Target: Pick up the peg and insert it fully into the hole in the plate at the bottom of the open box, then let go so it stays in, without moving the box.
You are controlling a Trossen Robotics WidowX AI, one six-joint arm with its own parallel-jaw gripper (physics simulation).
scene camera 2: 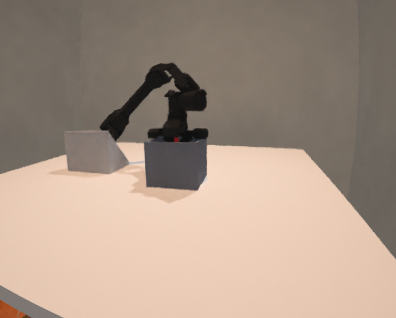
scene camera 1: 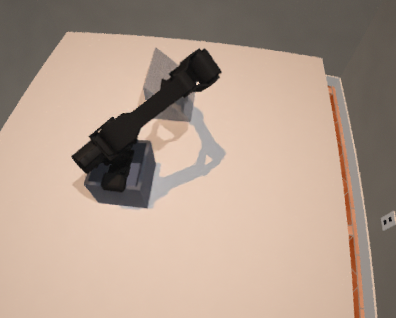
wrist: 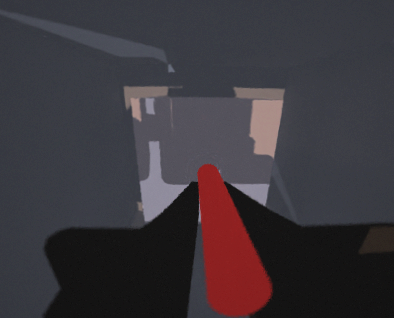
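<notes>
The dark blue-grey open box stands upright on the table. My gripper is shut on the red peg and reaches down into the box's open top. In the wrist view the peg runs from between the fingers toward the plate at the box's bottom, with its far tip over the plate's lower middle. The hole does not show; whether the peg's tip touches the plate or is in the hole, I cannot tell. In scene camera 1 the arm hides the peg and much of the box's inside.
A light grey wedge-shaped block stands on the table, beside the box in scene camera 2 and partly behind the arm in scene camera 1. The box's walls surround the fingers closely. The arm's shadow falls across the plate.
</notes>
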